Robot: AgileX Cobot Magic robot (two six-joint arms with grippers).
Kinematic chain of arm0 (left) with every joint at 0, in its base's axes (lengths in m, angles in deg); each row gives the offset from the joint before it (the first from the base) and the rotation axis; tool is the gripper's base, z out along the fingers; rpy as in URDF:
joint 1: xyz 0 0 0.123 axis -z
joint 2: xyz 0 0 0 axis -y
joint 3: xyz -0.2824 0 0.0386 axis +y
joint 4: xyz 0.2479 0 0.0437 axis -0.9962 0 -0.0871
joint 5: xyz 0 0 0 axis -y
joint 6: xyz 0.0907 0 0.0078 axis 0.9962 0 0.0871
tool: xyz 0 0 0 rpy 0 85 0
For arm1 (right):
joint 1: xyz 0 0 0.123 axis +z
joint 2: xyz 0 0 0 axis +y
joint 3: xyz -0.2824 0 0.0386 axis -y
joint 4: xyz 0.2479 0 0.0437 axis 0.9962 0 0.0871
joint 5: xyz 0 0 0 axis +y
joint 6: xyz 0.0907 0 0.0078 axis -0.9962 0 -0.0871
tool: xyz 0 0 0 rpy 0 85 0
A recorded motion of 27 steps. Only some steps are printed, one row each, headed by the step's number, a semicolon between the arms.
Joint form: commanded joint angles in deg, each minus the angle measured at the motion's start. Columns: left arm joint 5, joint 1, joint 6, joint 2, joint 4, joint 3; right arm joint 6, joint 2, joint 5, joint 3, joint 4, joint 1.
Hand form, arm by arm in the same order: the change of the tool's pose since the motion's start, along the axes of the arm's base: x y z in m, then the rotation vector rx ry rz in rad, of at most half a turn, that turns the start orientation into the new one. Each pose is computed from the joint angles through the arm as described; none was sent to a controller.
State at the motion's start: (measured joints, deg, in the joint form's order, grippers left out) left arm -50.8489 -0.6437 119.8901 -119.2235 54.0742 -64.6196; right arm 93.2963 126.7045 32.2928 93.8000 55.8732 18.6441
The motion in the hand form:
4: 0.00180 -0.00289 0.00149 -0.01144 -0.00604 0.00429; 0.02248 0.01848 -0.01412 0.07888 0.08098 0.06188
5: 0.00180 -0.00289 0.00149 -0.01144 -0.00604 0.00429; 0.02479 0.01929 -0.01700 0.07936 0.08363 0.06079
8: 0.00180 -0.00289 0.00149 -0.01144 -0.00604 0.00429; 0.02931 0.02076 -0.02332 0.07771 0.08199 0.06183
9: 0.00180 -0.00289 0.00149 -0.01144 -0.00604 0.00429; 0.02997 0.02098 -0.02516 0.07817 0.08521 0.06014
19: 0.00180 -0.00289 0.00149 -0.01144 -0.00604 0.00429; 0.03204 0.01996 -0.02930 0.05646 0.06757 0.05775
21: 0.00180 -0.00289 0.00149 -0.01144 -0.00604 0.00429; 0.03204 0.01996 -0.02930 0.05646 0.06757 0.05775
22: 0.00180 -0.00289 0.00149 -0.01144 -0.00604 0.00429; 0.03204 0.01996 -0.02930 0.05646 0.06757 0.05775
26: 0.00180 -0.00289 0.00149 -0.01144 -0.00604 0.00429; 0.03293 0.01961 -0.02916 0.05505 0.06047 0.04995
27: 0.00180 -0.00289 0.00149 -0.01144 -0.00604 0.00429; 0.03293 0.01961 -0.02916 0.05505 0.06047 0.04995
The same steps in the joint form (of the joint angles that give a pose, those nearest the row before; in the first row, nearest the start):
4: -0.07 0.35 0.13 -0.05 0.96 -0.35; -3.97 8.30 8.33 11.97 0.49 0.14
5: -0.07 0.35 0.13 -0.05 0.96 -0.35; -4.29 9.11 8.44 12.87 0.33 0.14
8: -0.07 0.35 0.13 -0.05 0.96 -0.35; -4.27 10.72 8.44 14.53 0.22 0.14
9: -0.07 0.35 0.13 -0.05 0.96 -0.35; -4.41 11.05 8.44 14.77 0.22 0.14
19: -0.07 0.35 0.13 -0.05 0.96 -0.35; -3.87 11.54 7.32 14.94 -0.67 0.14
21: -0.07 0.35 0.13 -0.05 0.96 -0.35; -3.87 11.54 7.32 14.94 -0.67 0.14
22: -0.07 0.35 0.13 -0.05 0.96 -0.35; -3.87 11.54 7.32 14.94 -0.67 0.14
26: -0.07 0.35 0.13 -0.05 0.96 -0.35; -3.87 11.54 6.71 14.93 -0.67 0.14
27: -0.07 0.35 0.13 -0.05 0.96 -0.35; -3.87 11.54 6.71 14.93 -0.67 0.14

